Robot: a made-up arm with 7 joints. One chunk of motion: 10 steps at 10 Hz.
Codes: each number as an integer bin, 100 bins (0 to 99) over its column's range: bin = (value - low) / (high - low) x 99, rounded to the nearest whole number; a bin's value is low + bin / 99 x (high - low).
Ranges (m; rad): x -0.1..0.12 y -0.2..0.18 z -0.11..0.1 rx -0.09..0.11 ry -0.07..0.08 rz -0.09..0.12
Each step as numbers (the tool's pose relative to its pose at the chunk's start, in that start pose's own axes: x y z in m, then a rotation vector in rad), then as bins.
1 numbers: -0.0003 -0.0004 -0.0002 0.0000 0.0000 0.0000
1 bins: 45 52 52 45 46 42
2 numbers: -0.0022 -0.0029 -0.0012 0.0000 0.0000 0.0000
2 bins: 44 51 51 45 46 42
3 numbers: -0.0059 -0.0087 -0.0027 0.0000 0.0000 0.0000
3 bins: 42 50 51 45 46 42
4 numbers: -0.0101 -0.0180 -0.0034 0.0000 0.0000 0.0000
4 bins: 40 47 50 45 46 42
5 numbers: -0.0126 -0.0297 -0.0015 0.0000 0.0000 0.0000
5 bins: 39 44 51 45 46 42
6 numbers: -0.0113 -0.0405 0.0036 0.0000 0.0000 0.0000
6 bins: 40 42 54 45 46 42
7 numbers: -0.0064 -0.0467 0.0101 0.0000 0.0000 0.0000
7 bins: 42 40 57 45 46 42
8 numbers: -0.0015 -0.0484 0.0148 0.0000 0.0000 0.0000
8 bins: 44 39 59 45 46 42
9 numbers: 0.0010 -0.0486 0.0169 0.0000 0.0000 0.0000
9 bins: 45 39 60 45 46 42
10 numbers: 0.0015 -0.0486 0.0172 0.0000 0.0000 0.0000
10 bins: 46 39 60 45 46 42
